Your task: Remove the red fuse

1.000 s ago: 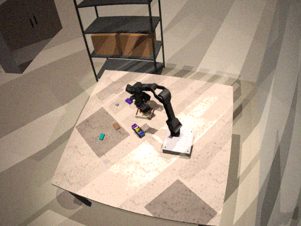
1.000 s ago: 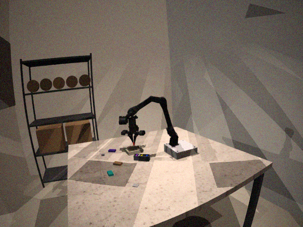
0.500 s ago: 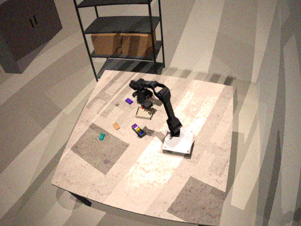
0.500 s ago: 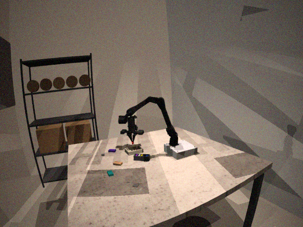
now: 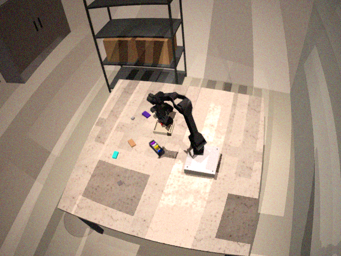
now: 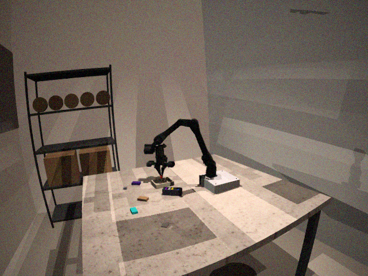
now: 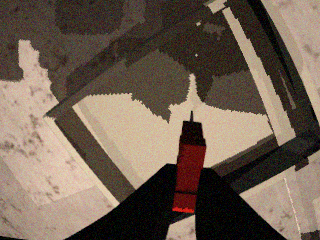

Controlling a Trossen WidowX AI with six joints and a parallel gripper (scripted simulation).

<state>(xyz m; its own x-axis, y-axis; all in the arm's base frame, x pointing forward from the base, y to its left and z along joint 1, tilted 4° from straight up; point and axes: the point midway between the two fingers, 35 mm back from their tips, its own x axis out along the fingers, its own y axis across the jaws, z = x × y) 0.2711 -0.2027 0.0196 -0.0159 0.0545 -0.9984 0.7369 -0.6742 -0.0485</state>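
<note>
Right now my gripper tip is 10 mm above the red fuse. Round my gripper tip: tray (60 mm below); then purple block (150 mm ahead, 120 mm to the right, 60 mm below); then tan block (200 mm ahead, 150 mm to the left, 60 mm below).
</note>
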